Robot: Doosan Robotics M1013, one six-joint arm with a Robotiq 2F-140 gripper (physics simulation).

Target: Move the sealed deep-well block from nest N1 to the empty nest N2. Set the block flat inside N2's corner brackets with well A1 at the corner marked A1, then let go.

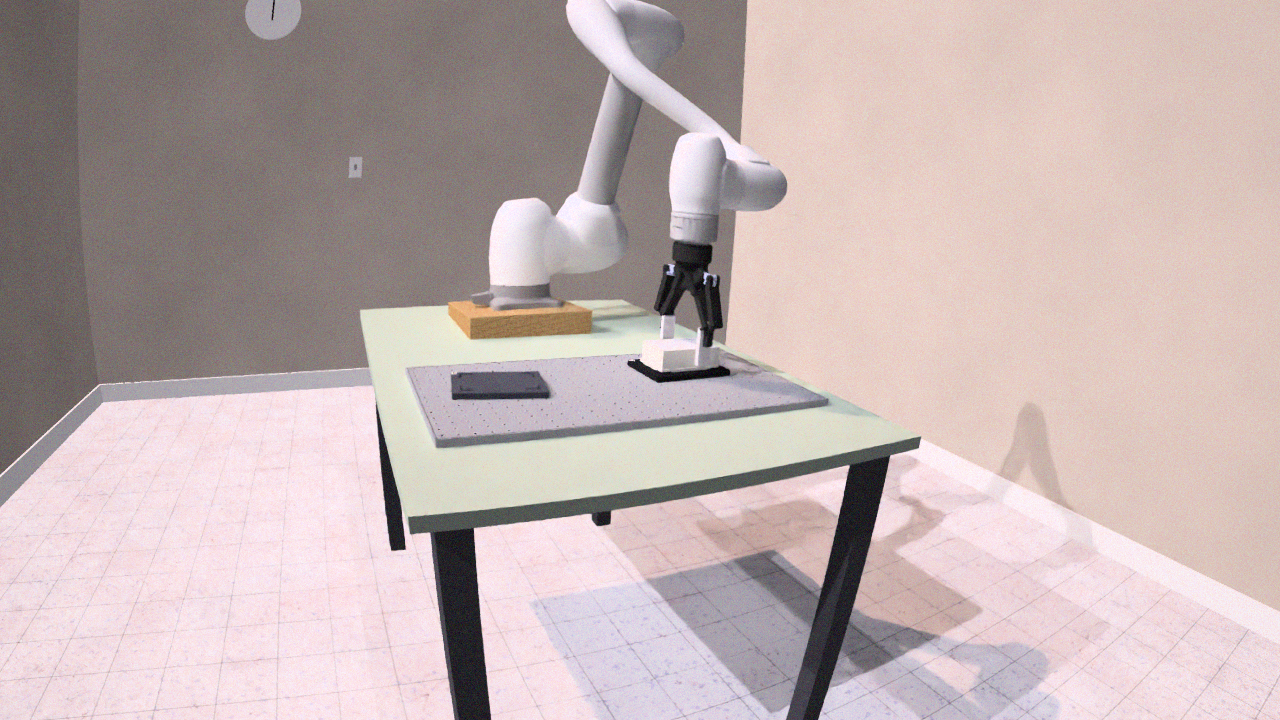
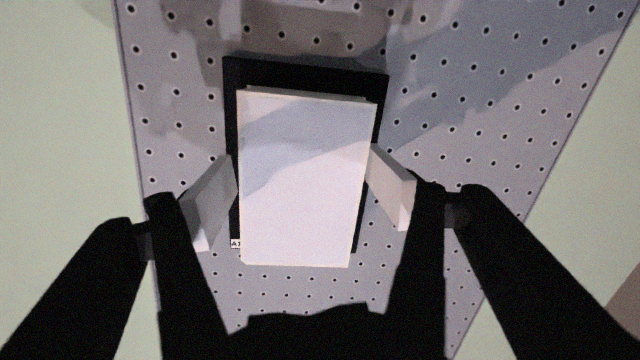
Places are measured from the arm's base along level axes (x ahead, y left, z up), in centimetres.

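Pixels of known places: gripper, between the fingertips: (image 1: 683, 356) (image 2: 301, 168); arm's base, origin of its link: (image 1: 519, 304).
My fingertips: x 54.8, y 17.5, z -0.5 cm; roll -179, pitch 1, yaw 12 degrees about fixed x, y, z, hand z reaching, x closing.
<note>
For each thing: its middle in the pictures, then the offset to it from my fingertips. "spot": a spot on its surface instead. Level surfaces: height alone.
- white sealed deep-well block, middle of its body: (image 2: 301, 181) (image 1: 680, 354) dx +0.1, dy -0.9, dz +0.5 cm
- black nest, middle of its body: (image 2: 300, 170) (image 1: 678, 367) dx +0.1, dy -0.9, dz -2.0 cm
- grey perforated board, height of its surface: dz -2.7 cm
- small A1 label, a spot on its surface: (image 2: 235, 243) spot: dx -5.1, dy -8.6, dz -1.5 cm
- second dark nest, middle of its body: (image 1: 497, 384) dx +3.0, dy -37.6, dz -2.0 cm
- pale green table, height of its surface: dz -4.0 cm
The white sealed deep-well block (image 1: 677, 355) (image 2: 295, 178) sits flat on a black nest (image 1: 680, 375) (image 2: 304, 73) at the right end of the grey perforated board (image 1: 626, 407) (image 2: 469, 111). A small A1 label (image 2: 235, 243) shows at the nest's near left corner, beside the block's corner. My gripper (image 1: 687, 337) (image 2: 301, 168) is open. It stands straight over the block with one white finger pad on each long side, and nothing is gripped. A second dark nest (image 1: 499, 385) lies empty at the board's left end.
The board lies on a pale green table (image 1: 582, 475) with black legs. The arm's base stands on a cork-coloured block (image 1: 519, 317) at the table's back. A beige wall runs close behind the right nest.
</note>
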